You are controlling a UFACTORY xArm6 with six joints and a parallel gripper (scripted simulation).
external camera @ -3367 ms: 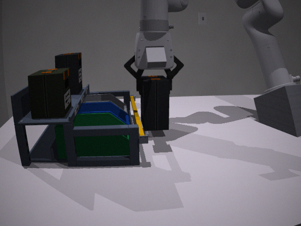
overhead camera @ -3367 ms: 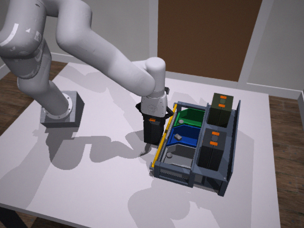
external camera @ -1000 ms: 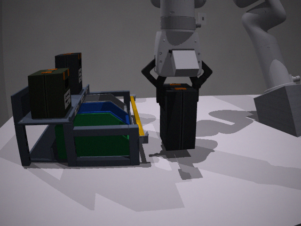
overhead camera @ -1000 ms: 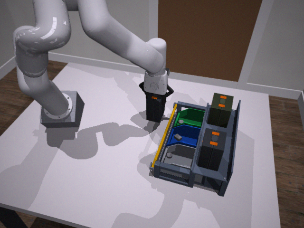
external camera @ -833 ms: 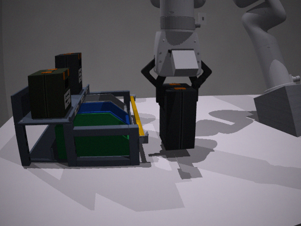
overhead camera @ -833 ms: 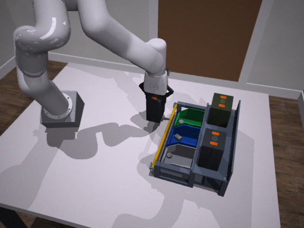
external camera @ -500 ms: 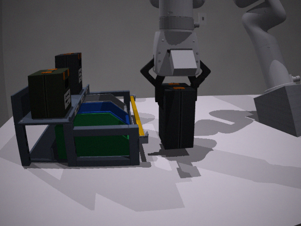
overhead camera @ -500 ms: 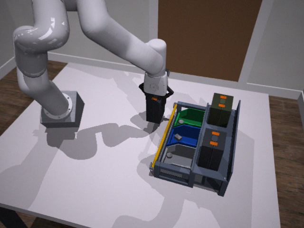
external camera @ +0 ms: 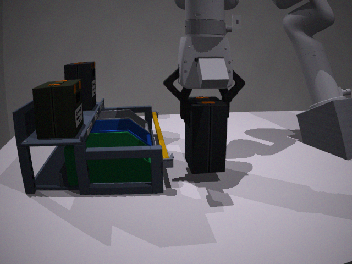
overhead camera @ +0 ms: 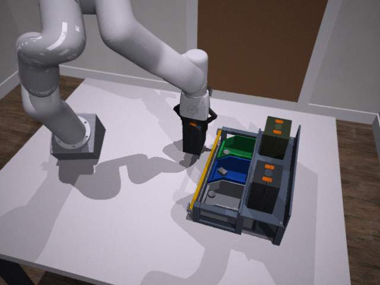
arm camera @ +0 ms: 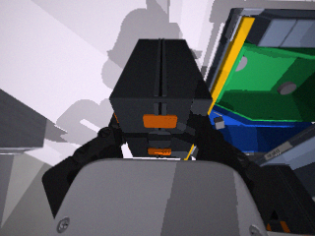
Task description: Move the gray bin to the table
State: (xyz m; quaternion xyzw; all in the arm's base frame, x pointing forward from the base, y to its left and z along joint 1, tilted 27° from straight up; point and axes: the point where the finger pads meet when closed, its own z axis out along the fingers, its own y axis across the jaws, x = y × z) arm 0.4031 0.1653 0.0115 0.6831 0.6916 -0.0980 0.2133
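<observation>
My hand is 80 mm short of the yellow bar, 120 mm to the left of it and 60 mm above it. Round my hand: green bin: 190 mm ahead, 10 mm to the right, 80 mm below; blue bin: 180 mm ahead, 120 mm to the right, 80 mm below; dark box: 40 mm below.
</observation>
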